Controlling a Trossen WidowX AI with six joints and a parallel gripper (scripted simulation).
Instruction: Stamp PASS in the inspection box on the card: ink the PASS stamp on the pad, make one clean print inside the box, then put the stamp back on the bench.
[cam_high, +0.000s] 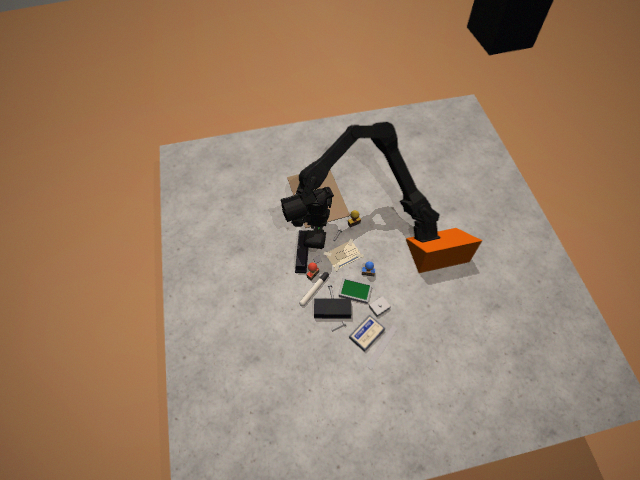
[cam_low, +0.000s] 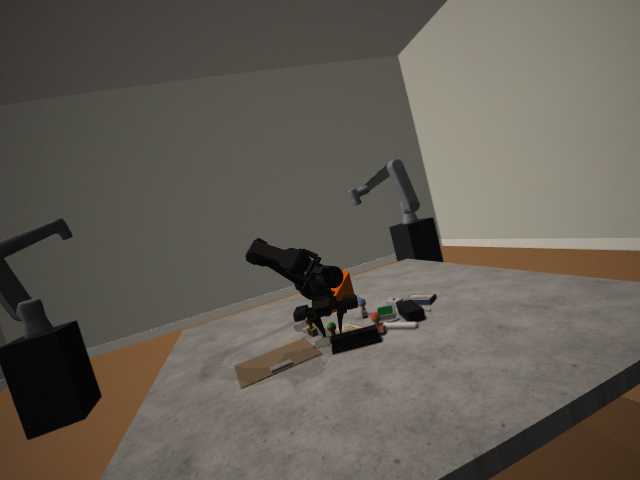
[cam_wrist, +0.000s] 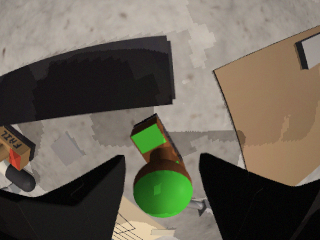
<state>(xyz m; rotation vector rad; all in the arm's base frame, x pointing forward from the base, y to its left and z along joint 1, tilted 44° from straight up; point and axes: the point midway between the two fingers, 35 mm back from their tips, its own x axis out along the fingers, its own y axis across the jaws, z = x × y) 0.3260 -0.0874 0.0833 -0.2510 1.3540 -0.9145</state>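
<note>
Now: the green-knobbed stamp 1 cm below my gripper tip. Round my gripper tip: cream card: 6 cm behind, 8 cm to the left, 3 cm below; then red-knobbed stamp: 5 cm ahead, 12 cm to the left, 1 cm below; then black bar: 7 cm ahead, 4 cm to the left, 1 cm below.
</note>
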